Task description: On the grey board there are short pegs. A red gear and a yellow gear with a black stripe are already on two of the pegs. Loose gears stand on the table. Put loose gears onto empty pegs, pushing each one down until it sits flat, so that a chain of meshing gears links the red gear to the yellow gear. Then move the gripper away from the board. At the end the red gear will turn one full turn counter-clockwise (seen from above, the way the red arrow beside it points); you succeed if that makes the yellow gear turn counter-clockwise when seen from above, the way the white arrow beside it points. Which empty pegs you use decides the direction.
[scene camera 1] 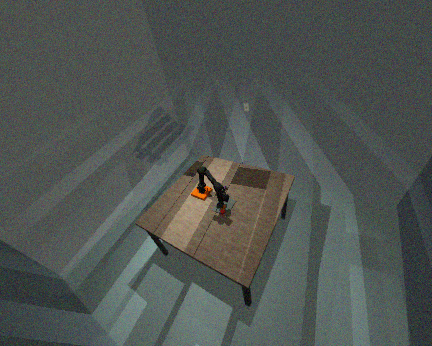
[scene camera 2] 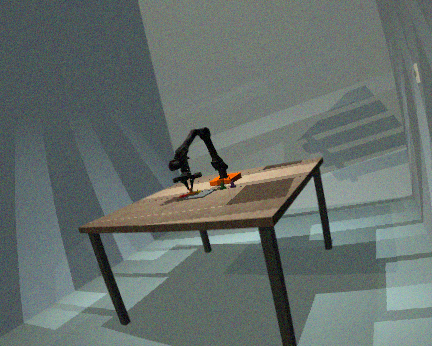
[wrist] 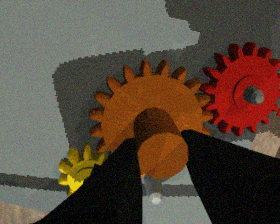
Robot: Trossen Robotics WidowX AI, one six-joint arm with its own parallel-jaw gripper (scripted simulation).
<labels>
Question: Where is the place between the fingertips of my gripper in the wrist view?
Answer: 159,144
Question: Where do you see an orange gear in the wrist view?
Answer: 153,107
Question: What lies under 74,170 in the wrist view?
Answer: A yellow gear.
</labels>
